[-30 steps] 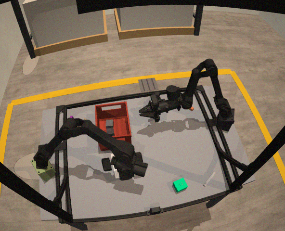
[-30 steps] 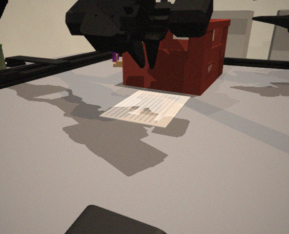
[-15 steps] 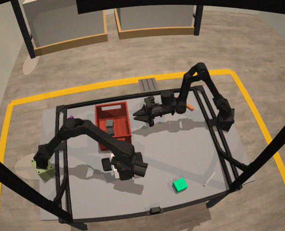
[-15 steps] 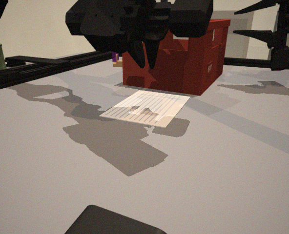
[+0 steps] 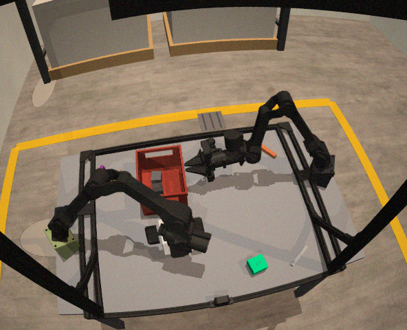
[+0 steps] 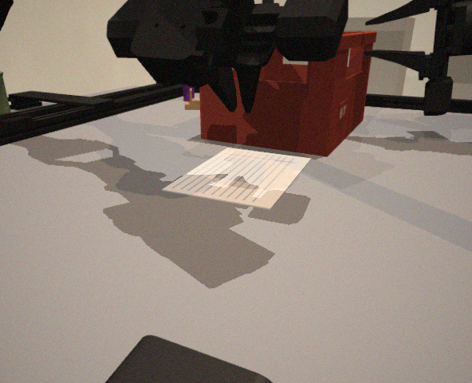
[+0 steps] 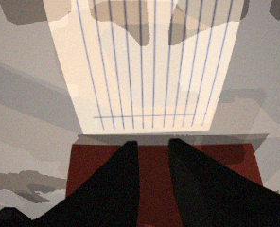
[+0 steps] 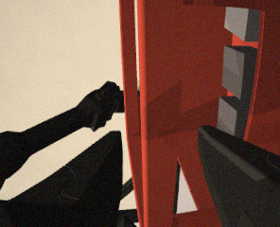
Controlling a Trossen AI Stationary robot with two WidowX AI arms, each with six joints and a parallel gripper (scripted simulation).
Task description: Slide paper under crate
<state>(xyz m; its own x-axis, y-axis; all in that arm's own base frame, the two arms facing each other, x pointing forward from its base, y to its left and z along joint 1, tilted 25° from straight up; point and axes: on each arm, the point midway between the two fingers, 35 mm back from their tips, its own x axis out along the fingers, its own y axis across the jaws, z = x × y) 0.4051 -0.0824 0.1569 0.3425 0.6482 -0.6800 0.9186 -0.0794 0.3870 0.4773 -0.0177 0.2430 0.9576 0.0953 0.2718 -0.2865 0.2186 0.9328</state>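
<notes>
My left hand is 100 mm above the sheet of paper and 30 mm short of it. Round my left hand: white stick (410 mm to the right, 220 mm behind, 90 mm below); purple piece (400 mm ahead, 230 mm to the left, 90 mm below); green block (240 mm to the right, 190 mm behind, 70 mm below).
</notes>
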